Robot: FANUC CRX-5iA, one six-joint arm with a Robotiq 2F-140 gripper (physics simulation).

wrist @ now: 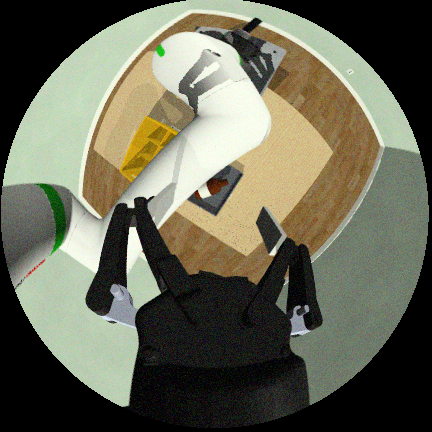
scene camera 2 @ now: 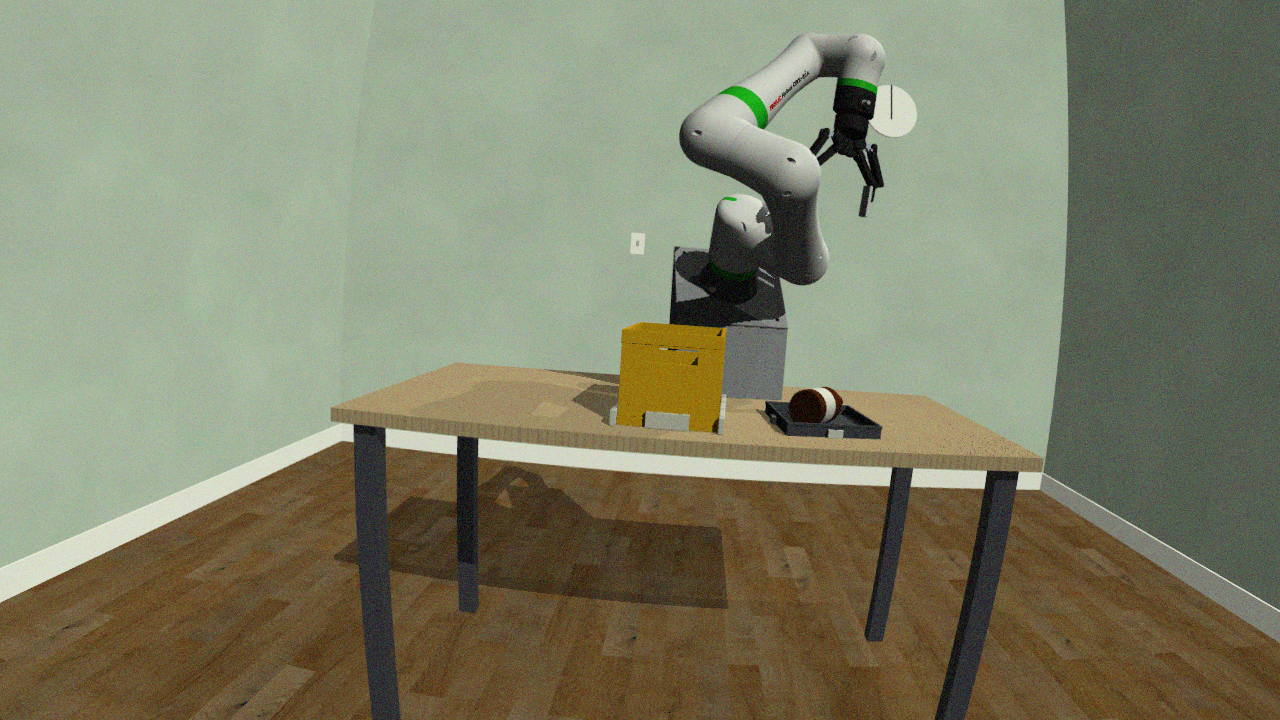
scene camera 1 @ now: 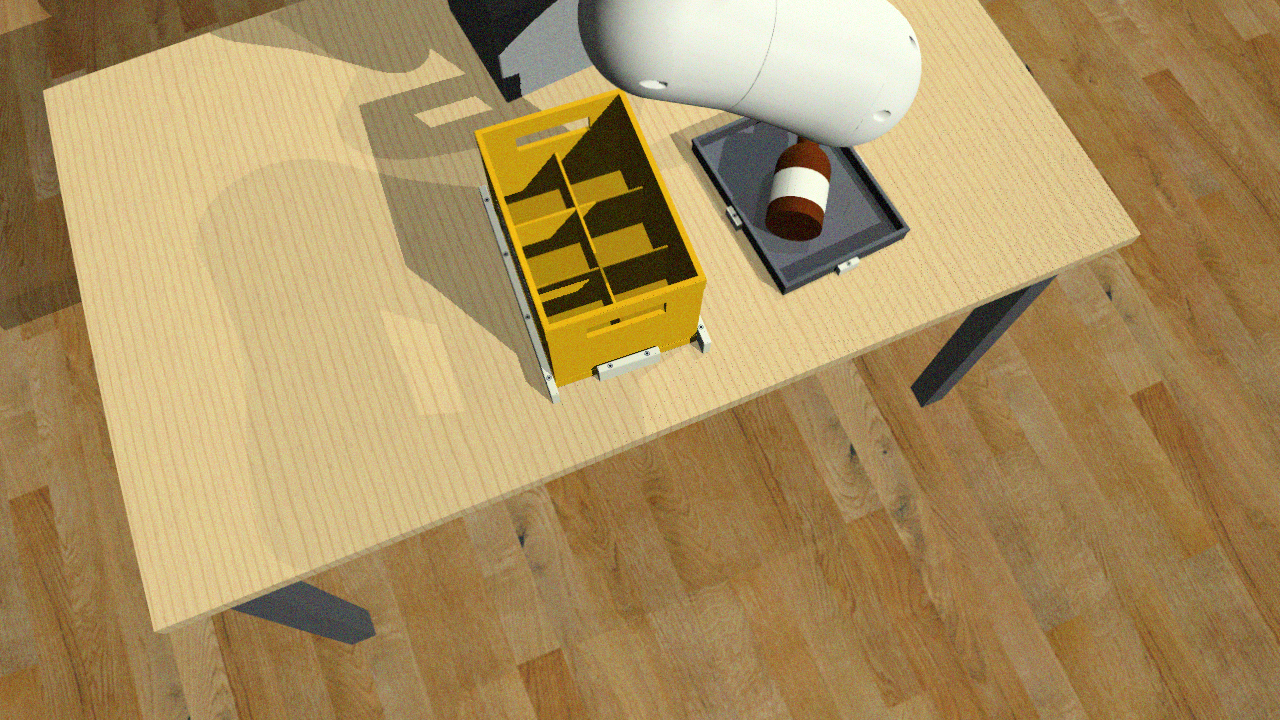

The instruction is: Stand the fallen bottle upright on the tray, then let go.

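Seen in the pictures: gripper, fingertip midpoint: (wrist: 218,203) (scene camera 2: 837,209); arm's base, link origin: (scene camera 2: 729,282).
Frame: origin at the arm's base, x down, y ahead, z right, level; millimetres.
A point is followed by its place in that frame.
A brown bottle (scene camera 1: 799,189) @(x 197, y 388, z -269 mm) (scene camera 2: 816,405) @(x 223, y 428, z -283 mm) (wrist: 212,188) @(x 197, y 340, z -296 mm) with a white label lies on its side in the dark grey tray (scene camera 1: 863,210) @(x 270, y 389, z -370 mm) (scene camera 2: 859,427) @(x 254, y 451, z -373 mm) (wrist: 219,206) @(x 269, y 391, z -394 mm). Its base faces the table's front edge, and its neck points toward the back. In scene camera 1 the arm hides part of the neck and the tray's back corner. My gripper (scene camera 2: 837,189) @(x -176, y 258, z -285 mm) (wrist: 218,203) @(x -176, y 258, z -285 mm) is wide open and empty, high above the table and well apart from the bottle. In scene camera 2 the arm hides part of one finger. The gripper does not show in scene camera 1.
A yellow crate (scene camera 1: 572,353) @(x 185, y 576, z 41 mm) (scene camera 2: 671,389) @(x 202, y 561, z -27 mm) with compartments stands left of the tray, between pale stops on the table. My white arm (scene camera 1: 760,62) @(x -277, y 557, z -123 mm) (scene camera 2: 760,152) @(x -236, y 571, z -166 mm) (wrist: 215,120) @(x -147, y 181, z -187 mm) bends above the table and partly covers the crate in the wrist view. The grey robot pedestal (scene camera 2: 756,358) @(x 177, y 75, z -95 mm) stands behind.
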